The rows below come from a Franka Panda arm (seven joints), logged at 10 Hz.
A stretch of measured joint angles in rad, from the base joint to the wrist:
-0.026, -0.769, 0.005, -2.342, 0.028, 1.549, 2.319
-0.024, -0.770, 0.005, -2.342, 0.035, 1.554, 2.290
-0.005, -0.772, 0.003, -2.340, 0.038, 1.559, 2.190
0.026, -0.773, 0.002, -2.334, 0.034, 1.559, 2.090
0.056, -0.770, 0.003, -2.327, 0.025, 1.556, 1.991
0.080, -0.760, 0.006, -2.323, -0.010, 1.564, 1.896
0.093, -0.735, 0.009, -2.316, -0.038, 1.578, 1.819
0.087, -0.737, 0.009, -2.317, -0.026, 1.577, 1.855
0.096, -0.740, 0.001, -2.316, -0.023, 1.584, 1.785
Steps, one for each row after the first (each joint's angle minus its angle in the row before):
0.002, -0.001, 0.000, 0.000, 0.007, 0.005, -0.029
0.019, -0.002, -0.002, 0.002, 0.003, 0.005, -0.100
0.031, -0.001, -0.001, 0.006, -0.004, 0.000, -0.100
0.030, 0.003, 0.001, 0.007, -0.009, -0.003, -0.099
0.024, 0.010, 0.003, 0.004, -0.035, 0.008, -0.095
0.013, 0.025, 0.003, 0.007, -0.028, 0.014, -0.077
-0.006, -0.002, 0.000, -0.001, 0.012, -0.001, 0.036
0.009, -0.003, -0.008, 0.001, 0.003, 0.007, -0.070

